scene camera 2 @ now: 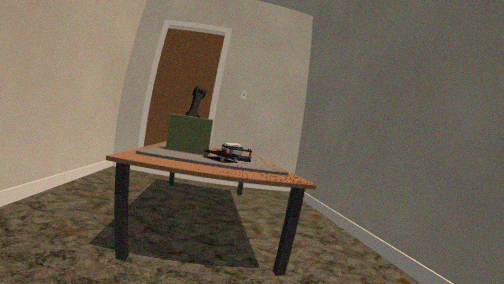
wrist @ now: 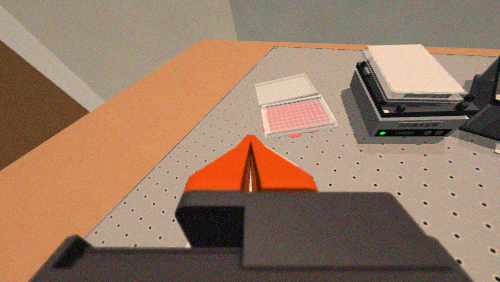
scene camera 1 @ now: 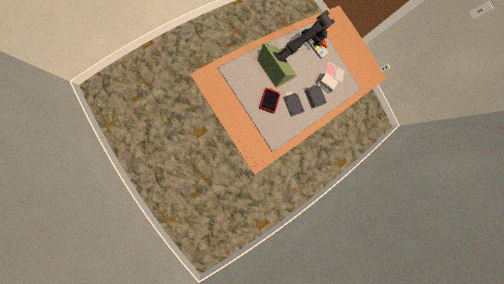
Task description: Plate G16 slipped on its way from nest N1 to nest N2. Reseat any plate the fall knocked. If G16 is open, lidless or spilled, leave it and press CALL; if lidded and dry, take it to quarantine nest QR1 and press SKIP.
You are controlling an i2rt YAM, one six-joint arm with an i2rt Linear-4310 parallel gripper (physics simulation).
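Frame: origin at the arm's base, x ahead, y left, z up, level; millimetres.
Seen in the pictures: gripper, fingertip midpoint: (wrist: 250,141) (scene camera 1: 326,47); arm's base, origin of the base link: (scene camera 2: 188,130) (scene camera 1: 280,57).
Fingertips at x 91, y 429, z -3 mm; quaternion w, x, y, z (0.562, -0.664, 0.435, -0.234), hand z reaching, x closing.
Note:
Offsets run from my fingertips to a thing's top centre. "spot": to the spot under its first point.
An open plate {165 mm ahead, 22 mm left, 114 mm down} (scene camera 1: 331,69) (wrist: 299,116) with pink wells lies flat on the perforated board, its clear lid {241 mm ahead, 81 mm left, 121 mm down} (scene camera 1: 340,75) (wrist: 286,90) off beside it. Pink spots {spot: 122 mm ahead, 7 mm left, 124 mm down} (wrist: 294,135) show at its near edge. Its label is not readable. A white-topped plate {248 mm ahead, 114 mm right, 44 mm down} (scene camera 1: 329,81) (wrist: 412,70) rests on the shaker {spot: 180 mm ahead, 149 mm right, 101 mm down} (wrist: 417,126), seemingly tilted on its black clamps. A button panel {74 mm back, 3 mm left, 45 mm down} (scene camera 1: 320,53) with a blue button {2 mm ahead, 10 mm right, 57 mm down} (scene camera 1: 321,52) and a yellow one is beside the gripper; the gripper hides it in the wrist view. My gripper (scene camera 1: 325,44) (wrist: 250,141) is shut and empty, on the near side of the open plate.
Two dark nests {spot: 290 mm ahead, 302 mm right, 73 mm down} (scene camera 1: 315,96) {spot: 254 mm ahead, 480 mm right, 111 mm down} (scene camera 1: 294,104) stand past the shaker; part of one shows at the wrist view's right edge. A red-rimmed black nest {131 mm ahead, 640 mm right, 83 mm down} (scene camera 1: 270,100) lies farther along. A tall green box (scene camera 1: 277,65) (scene camera 2: 189,133) stands near the arm. The wooden table (scene camera 1: 225,105) (scene camera 2: 175,170) borders the board.

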